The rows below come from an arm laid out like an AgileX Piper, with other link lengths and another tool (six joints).
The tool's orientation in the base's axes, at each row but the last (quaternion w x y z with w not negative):
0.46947, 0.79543, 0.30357, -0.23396
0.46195, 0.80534, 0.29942, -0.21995
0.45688, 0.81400, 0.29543, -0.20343
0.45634, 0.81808, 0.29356, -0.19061
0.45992, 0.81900, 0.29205, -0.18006
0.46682, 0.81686, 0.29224, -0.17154
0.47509, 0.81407, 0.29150, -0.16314
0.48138, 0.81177, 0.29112, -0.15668
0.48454, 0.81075, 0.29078, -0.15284
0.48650, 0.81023, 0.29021, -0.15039
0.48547, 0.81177, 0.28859, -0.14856
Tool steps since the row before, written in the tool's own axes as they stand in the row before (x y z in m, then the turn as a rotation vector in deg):
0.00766, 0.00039, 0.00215, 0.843, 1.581, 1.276
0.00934, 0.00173, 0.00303, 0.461, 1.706, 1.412
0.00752, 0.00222, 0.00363, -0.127, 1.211, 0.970
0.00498, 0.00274, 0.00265, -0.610, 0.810, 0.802
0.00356, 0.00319, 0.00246, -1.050, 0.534, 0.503
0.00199, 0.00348, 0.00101, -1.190, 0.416, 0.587
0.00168, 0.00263, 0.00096, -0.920, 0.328, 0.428
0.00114, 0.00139, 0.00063, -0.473, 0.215, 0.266
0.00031, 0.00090, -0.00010, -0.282, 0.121, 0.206
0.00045, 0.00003, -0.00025, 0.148, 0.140, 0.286
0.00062, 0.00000, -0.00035, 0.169, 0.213, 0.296
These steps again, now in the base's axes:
0.00550, -0.00004, -0.00577, 1.595, -1.505, -0.172
0.00771, -0.00073, -0.00628, 1.394, -1.780, 0.081
0.00684, -0.00182, -0.00495, 0.654, -1.370, 0.347
0.00544, -0.00188, -0.00250, 0.034, -1.208, 0.458
0.00471, -0.00229, -0.00120, -0.472, -0.977, 0.680
0.00374, -0.00161, 0.00069, -0.656, -1.048, 0.637
0.00297, -0.00129, 0.00040, -0.503, -0.790, 0.510
0.00177, -0.00069, 0.00004, -0.229, -0.463, 0.272
0.00080, -0.00014, 0.00051, -0.139, -0.315, 0.134
0.00036, 0.00035, -0.00010, 0.214, -0.253, -0.117
0.00048, 0.00051, -0.00015, 0.275, -0.281, -0.082

